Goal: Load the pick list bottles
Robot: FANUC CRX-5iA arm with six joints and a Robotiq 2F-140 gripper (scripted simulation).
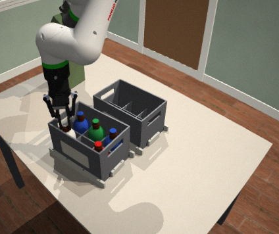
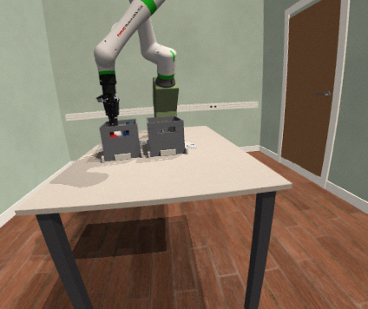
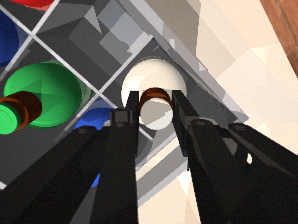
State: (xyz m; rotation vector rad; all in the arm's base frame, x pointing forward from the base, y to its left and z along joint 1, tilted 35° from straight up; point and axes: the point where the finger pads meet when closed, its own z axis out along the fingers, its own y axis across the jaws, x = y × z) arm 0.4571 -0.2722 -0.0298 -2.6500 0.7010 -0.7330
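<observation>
My hand is 80 mm above the white bottle. The rest, counted from my hand: green bottle (50 mm ahead, 110 mm to the left, 80 mm below); then red bottle (170 mm ahead, 50 mm to the left, 80 mm below); then pick list (40 mm behind, 450 mm to the left, 170 mm below).
</observation>
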